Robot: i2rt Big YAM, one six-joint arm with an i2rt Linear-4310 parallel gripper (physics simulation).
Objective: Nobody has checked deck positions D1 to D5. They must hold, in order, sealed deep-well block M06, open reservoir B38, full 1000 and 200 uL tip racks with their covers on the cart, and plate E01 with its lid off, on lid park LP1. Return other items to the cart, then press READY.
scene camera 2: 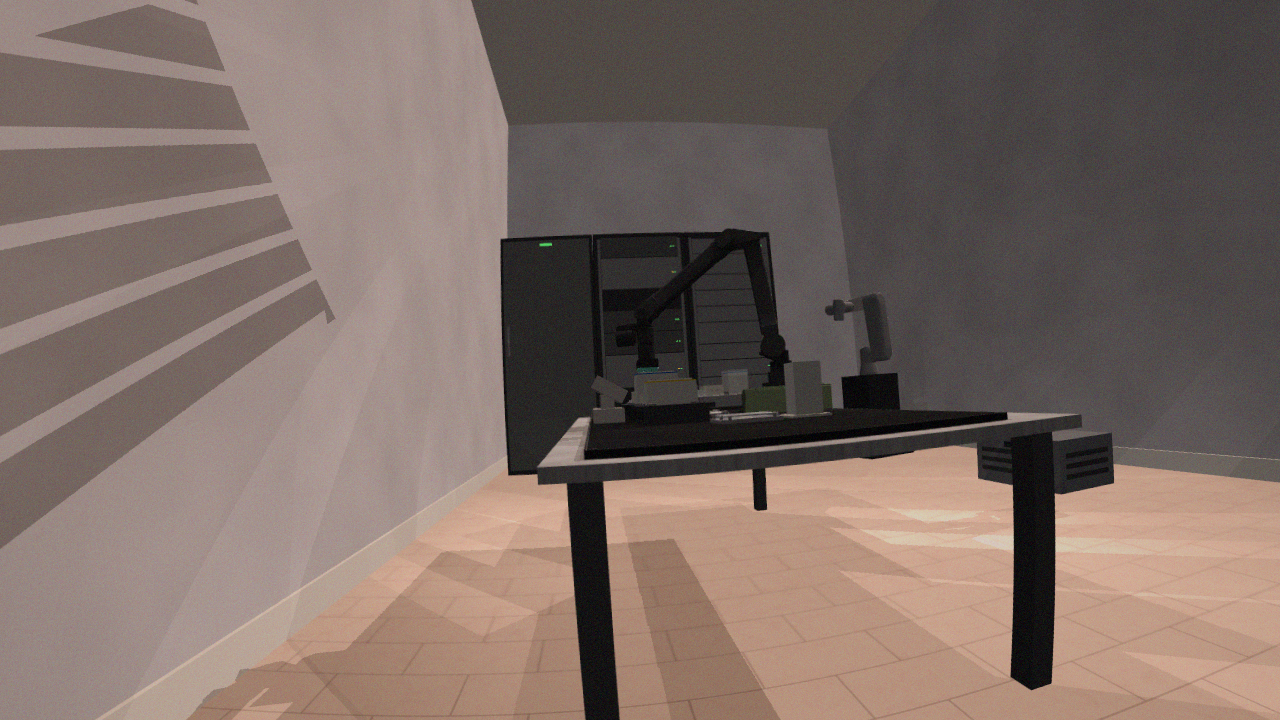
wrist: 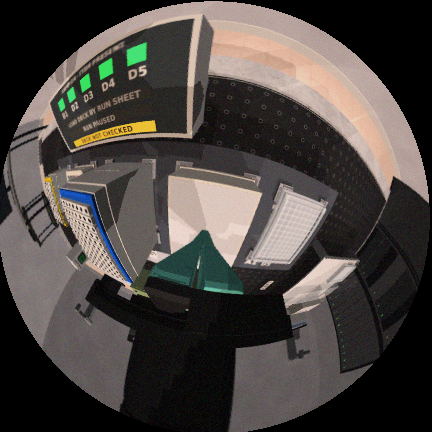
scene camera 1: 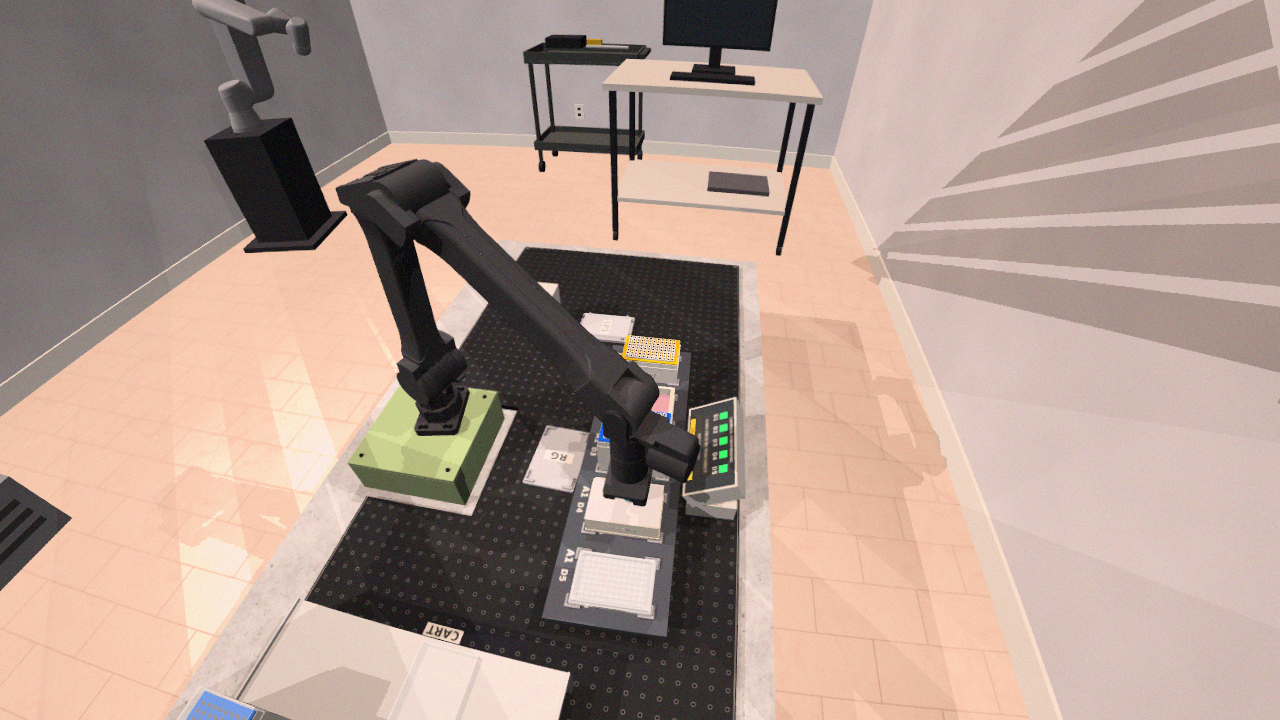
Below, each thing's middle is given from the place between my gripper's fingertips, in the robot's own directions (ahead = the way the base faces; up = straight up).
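Labels:
White device with green screen (scene camera 2: 803, 385): 3 cm below my hand, 21 cm behind it, 58 cm to the left of it.

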